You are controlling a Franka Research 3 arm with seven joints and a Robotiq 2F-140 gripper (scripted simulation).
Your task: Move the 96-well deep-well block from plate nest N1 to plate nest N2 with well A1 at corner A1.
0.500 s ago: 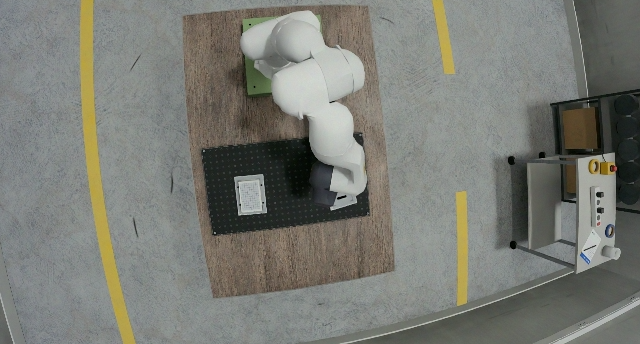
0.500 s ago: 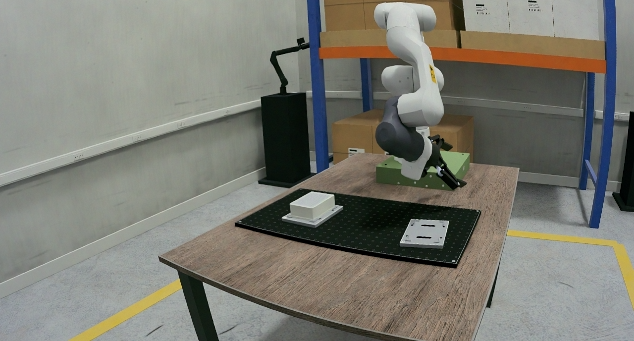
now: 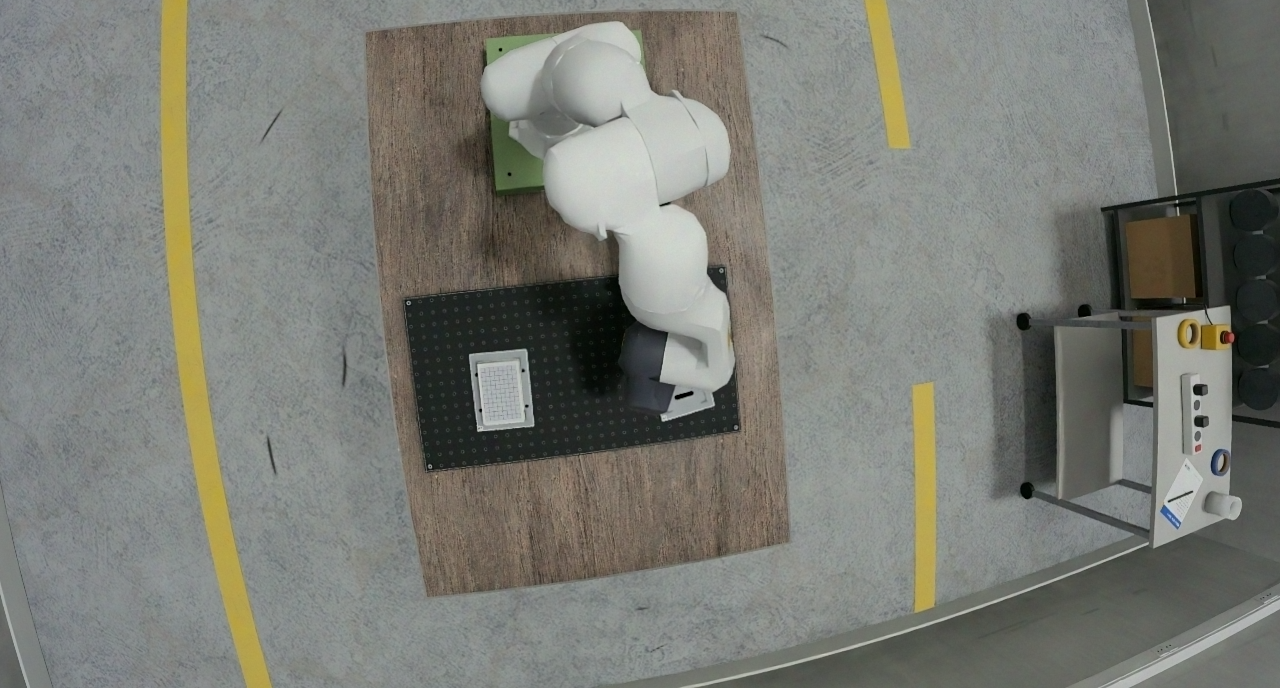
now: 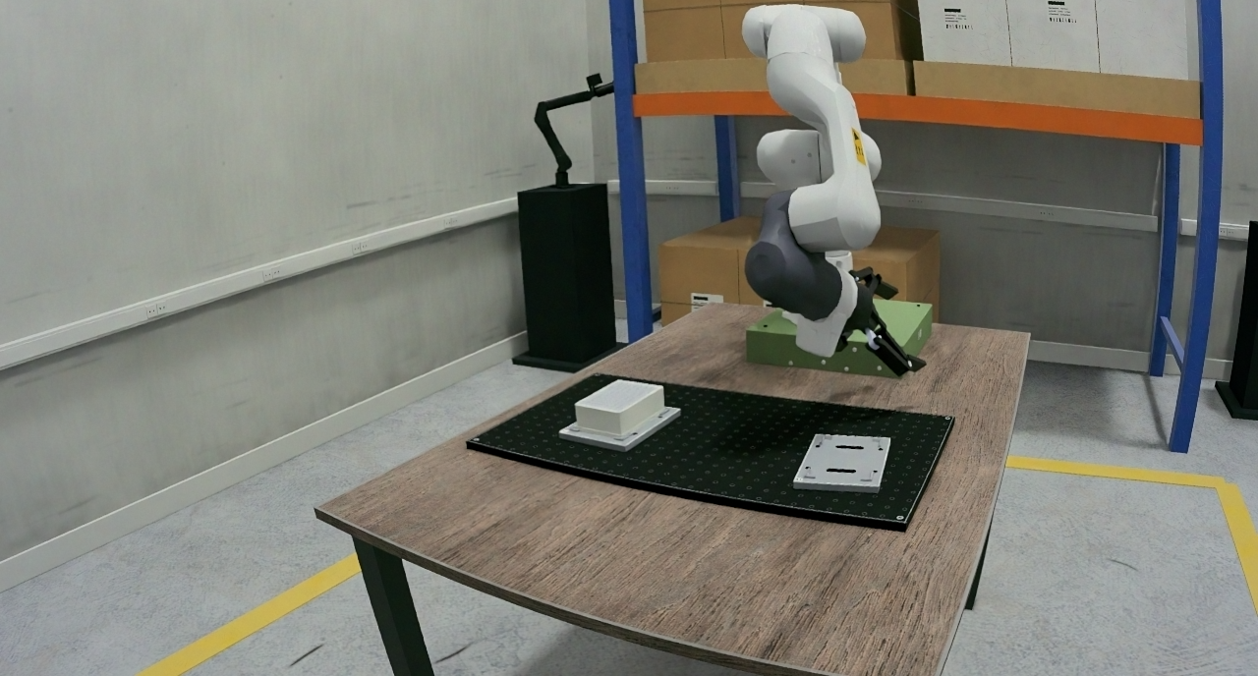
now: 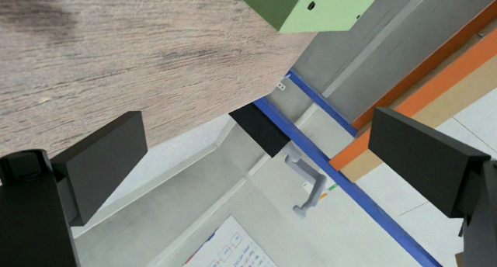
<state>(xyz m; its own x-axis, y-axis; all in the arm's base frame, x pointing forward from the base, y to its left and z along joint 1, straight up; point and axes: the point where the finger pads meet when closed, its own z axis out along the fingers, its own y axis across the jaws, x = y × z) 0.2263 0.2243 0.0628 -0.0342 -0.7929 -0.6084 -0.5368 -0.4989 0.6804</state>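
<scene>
The white deep-well block is 390 mm to the right of my hand, 300 mm ahead of it and 80 mm below it. Also, from my hand: nest N1 (390 mm to the right, 300 mm ahead, 110 mm below); then nest N2 (320 mm ahead, 110 mm below, 10 mm to the right).
</scene>
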